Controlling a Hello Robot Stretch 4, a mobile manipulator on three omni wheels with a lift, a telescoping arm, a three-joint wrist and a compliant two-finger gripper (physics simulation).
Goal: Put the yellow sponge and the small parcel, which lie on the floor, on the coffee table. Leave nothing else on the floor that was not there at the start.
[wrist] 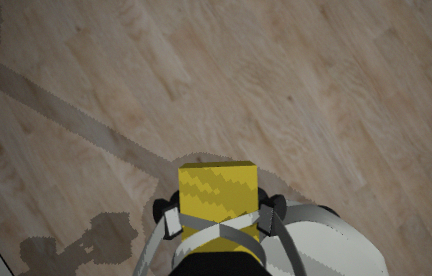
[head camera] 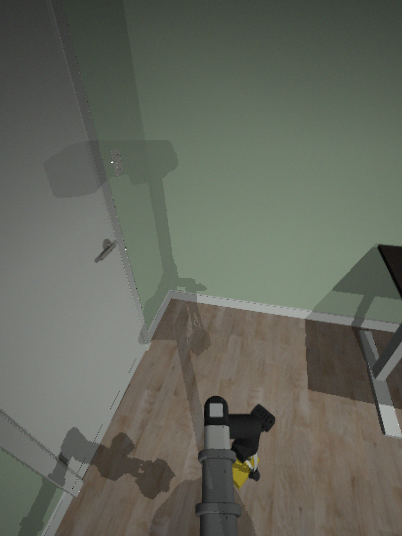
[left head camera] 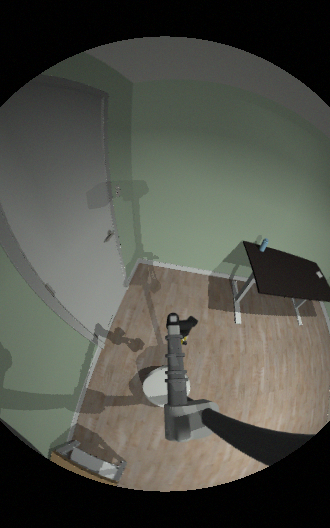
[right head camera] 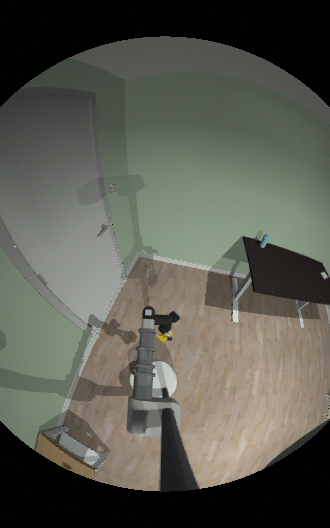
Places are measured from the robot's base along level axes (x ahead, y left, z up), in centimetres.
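Pixels of known places: gripper, fingertip midpoint: (wrist: 219,203) (head camera: 243,465) (right head camera: 165,334); robot's base, origin of the base link: (left head camera: 165,385) (right head camera: 154,379).
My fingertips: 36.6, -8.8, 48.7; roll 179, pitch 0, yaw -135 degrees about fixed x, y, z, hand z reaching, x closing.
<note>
For each thing: its top centre in the pictures, then the offset to it from my fingertips, as dx, dy, dz. Level surfaces: height alone.
- yellow sponge, middle of its top: (wrist: 220,229) (head camera: 242,463) (right head camera: 164,334) -0.7, +0.7, +4.3
- dark-topped table, its level: dz +20.6
- blue bottle, middle of its top: (right head camera: 267,234) (left head camera: 266,238) +82.8, -105.7, +37.1
The yellow sponge (head camera: 241,476) (right head camera: 163,338) (wrist: 218,190) is a flat block between the two fingertips of my gripper (wrist: 219,203). The fingers press on its left and right sides in the wrist view, and the gripper is shut on it. The sponge hangs above the wood floor, with shadow on the boards beyond it. In the head camera view the arm hides part of the gripper and sponge. I cannot make out the small parcel in these views. No table in view can be told for sure as the coffee table.
A dark-topped table (left head camera: 285,275) (right head camera: 285,272) with pale legs stands right by the green wall. It bears a blue bottle (left head camera: 264,245) (right head camera: 264,241) and a small white item (left head camera: 320,274). A door (head camera: 60,280) is at left. A wood-and-grey piece of furniture (right head camera: 65,457) stands lower left. My round white base (wrist: 325,245) is below the arm.
</note>
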